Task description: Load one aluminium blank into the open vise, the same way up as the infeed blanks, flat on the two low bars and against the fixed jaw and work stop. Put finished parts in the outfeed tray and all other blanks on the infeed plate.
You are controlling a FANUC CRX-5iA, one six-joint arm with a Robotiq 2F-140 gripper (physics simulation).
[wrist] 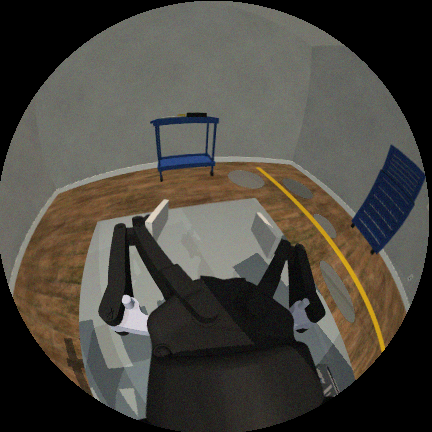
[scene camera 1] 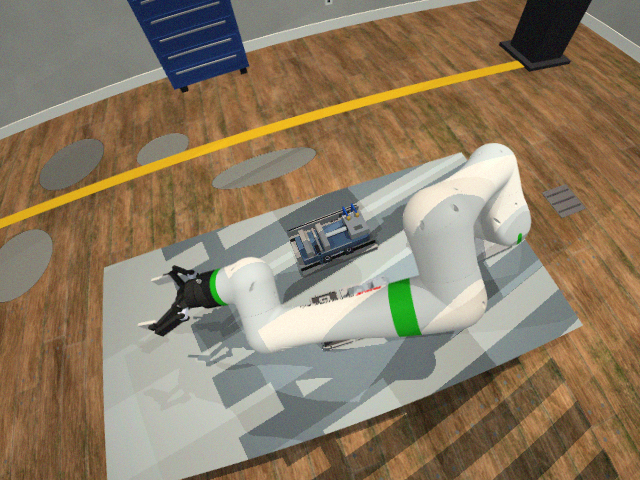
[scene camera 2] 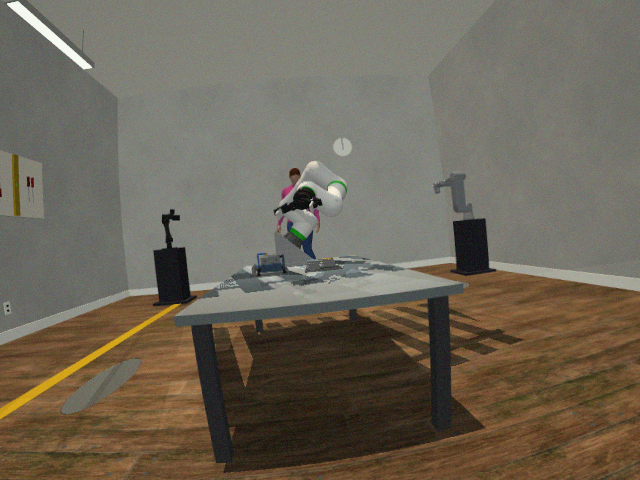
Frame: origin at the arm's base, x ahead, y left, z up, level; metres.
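Where they show: gripper, fingertip midpoint: (wrist: 211, 215) (scene camera 1: 149, 303) (scene camera 2: 293, 213); arm's base at its link origin: (scene camera 2: 291, 243).
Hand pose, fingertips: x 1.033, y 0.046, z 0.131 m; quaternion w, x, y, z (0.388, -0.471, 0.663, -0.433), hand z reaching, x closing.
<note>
Things, the pixels of their top centre, and the offset from my fingertips. "*": a spot on its surface instead. Level surfaces: height alone.
- grey vise at its top centre: (scene camera 1: 330, 229) (scene camera 2: 268, 255) dx -0.582, dy -0.164, dz -0.177 m
- dark tray at a spot on its surface: (scene camera 1: 328, 346) * dx -0.456, dy +0.209, dz -0.264 m
- yellow block at its top centre: (scene camera 2: 328, 259) dx -0.593, dy +0.166, dz -0.234 m
- table at its surface level: dz -0.277 m
My gripper (scene camera 1: 153, 302) (scene camera 2: 297, 207) (wrist: 211, 215) is open and empty, fingers spread wide, above the left part of the table and well away from the vise and trays. The blue and grey vise (scene camera 1: 336, 241) (scene camera 2: 271, 263) stands behind the forearm; whether a blank lies between its jaws is too small to tell. The forearm hides most of the dark tray (scene camera 1: 328, 346), apparently the outfeed tray, and the infeed plate beside it. Grey blanks (scene camera 1: 376, 283) peek over the forearm. In scene camera 2, a yellow block (scene camera 2: 327, 260) shows small on the plate side.
The robot arm (scene camera 1: 330, 322) (scene camera 2: 330, 200) stretches across the table (scene camera 1: 155, 439) (scene camera 2: 320, 302) between the vise and trays. A blue drawer cabinet (scene camera 1: 193, 43) (wrist: 390, 200) and a blue cart (wrist: 186, 161) stand off the table. A person (scene camera 2: 286, 192) stands behind the arm.
</note>
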